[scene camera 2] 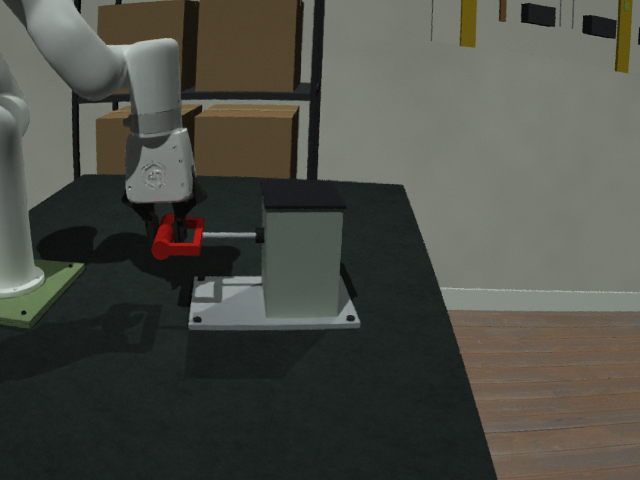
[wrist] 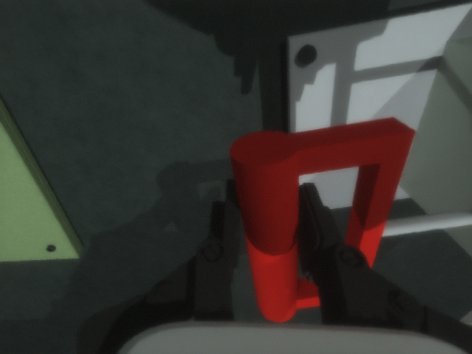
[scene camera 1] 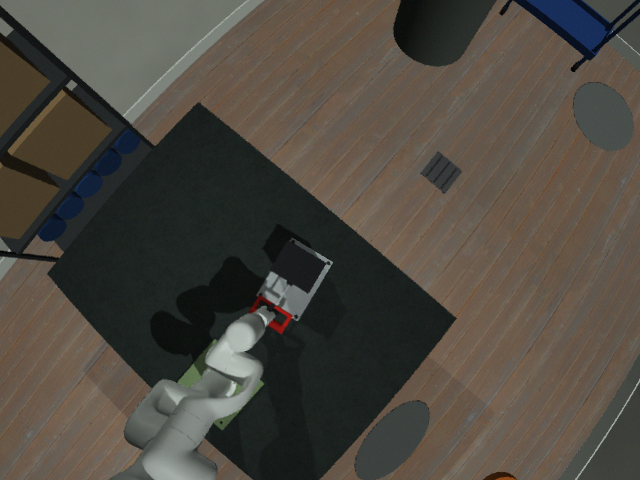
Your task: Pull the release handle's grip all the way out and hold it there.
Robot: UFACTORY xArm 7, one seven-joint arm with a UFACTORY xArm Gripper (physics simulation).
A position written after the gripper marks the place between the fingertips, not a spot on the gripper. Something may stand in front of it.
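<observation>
Scene camera 2 shows the gripper (scene camera 2: 167, 244). A base plate (scene camera 1: 295, 300) is visible in scene camera 1. In the wrist view, both the gripper (wrist: 266, 200) and the base plate (wrist: 384, 68) appear.
</observation>
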